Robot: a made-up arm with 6 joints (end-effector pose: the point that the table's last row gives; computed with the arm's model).
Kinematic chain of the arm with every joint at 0, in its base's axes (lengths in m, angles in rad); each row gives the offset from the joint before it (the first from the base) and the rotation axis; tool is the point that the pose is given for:
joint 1: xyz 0 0 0.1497 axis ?
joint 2: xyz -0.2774 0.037 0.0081 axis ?
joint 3: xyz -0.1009 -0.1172 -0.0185 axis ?
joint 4: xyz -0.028 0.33 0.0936 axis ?
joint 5: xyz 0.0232 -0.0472 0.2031 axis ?
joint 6: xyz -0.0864 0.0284 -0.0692 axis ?
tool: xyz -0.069 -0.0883 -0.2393
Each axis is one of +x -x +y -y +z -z.
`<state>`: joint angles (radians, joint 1 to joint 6).
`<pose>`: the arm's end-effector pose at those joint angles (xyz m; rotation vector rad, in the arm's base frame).
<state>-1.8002 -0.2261 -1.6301 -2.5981 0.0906 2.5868</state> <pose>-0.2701 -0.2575 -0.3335 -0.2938 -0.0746 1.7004</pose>
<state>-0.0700 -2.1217 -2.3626 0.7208 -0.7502 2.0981</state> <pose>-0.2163 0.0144 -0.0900 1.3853 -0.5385 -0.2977</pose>
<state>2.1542 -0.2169 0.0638 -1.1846 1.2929 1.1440</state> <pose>-0.5644 -0.6093 0.2242 -0.2506 0.4498 1.0284</pose>
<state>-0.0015 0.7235 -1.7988 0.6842 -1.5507 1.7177</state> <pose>-0.3307 0.0759 0.0846 -0.1355 2.1288 2.1245</pose>
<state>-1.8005 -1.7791 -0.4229 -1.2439 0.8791 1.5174</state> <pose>-0.6284 0.4429 0.4777 1.7685 0.4507 -1.0230</pose>
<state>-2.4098 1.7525 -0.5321 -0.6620 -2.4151 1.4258</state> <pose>-0.1775 0.0906 -0.2402 -0.0885 0.7395 -0.6269</pose>
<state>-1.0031 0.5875 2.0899 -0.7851 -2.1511 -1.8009</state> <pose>-0.1557 0.1424 -0.3759 1.1641 0.0635 0.1936</pose>
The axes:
joint 1: +x
joint 2: -z
joint 3: +y
joint 4: +x
joint 5: +y
joint 6: -x

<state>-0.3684 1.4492 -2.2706 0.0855 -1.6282 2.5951</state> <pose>-0.1464 0.0459 -0.1105 -0.4959 1.2660 1.2374</pose>
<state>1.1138 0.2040 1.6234 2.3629 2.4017 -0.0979</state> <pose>-0.7352 -0.0901 0.2178 -1.5183 -0.1022 -1.0240</pose>
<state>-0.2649 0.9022 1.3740 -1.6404 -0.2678 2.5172</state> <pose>0.1631 0.4114 0.2638 2.2828 -0.0741 -1.6800</pose>
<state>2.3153 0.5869 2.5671 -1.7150 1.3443 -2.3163</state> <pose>-0.1328 -0.5023 0.4862 0.5165 1.9394 1.2409</pose>
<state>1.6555 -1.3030 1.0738 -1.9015 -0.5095 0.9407</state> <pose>-0.5273 -0.2389 0.4067 -1.3016 -2.2201 0.0137</pose>
